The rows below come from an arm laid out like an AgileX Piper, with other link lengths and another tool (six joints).
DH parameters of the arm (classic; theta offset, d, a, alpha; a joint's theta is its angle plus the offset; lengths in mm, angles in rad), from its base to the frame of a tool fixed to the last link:
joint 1: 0 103.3 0 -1.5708
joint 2: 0.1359 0 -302.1 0
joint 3: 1.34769 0 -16.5 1.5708
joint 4: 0 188.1 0 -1.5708
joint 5: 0 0 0 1.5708
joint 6: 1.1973 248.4 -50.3 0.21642
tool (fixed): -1.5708 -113.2 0 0
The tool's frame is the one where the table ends.
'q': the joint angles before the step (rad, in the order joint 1, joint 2, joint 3, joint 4, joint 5, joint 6). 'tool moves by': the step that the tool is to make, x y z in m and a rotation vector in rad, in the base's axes. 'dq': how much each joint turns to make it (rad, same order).
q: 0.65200, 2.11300, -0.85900, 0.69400, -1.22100, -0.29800
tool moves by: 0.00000, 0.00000, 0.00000, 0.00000, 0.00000, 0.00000
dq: 0.00000, 0.00000, 0.00000, 0.00000, 0.00000, 0.00000
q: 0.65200, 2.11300, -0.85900, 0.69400, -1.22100, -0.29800
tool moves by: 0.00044, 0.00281, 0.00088, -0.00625, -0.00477, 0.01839
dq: -0.00001, 0.00000, -0.00002, -0.02000, 0.00002, -0.00002
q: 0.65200, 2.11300, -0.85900, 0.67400, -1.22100, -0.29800
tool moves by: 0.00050, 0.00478, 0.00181, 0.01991, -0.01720, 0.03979
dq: 0.00002, 0.00001, 0.00000, -0.04598, -0.00802, 0.03400
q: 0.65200, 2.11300, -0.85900, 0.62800, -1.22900, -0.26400
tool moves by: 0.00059, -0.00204, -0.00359, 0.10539, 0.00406, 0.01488
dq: -0.00002, 0.00001, -0.00001, -0.01702, 0.00000, 0.11101
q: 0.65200, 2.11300, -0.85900, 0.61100, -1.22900, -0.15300
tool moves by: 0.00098, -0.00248, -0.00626, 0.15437, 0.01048, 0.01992
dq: -0.00002, 0.00001, 0.00000, -0.02202, 0.00100, 0.16202
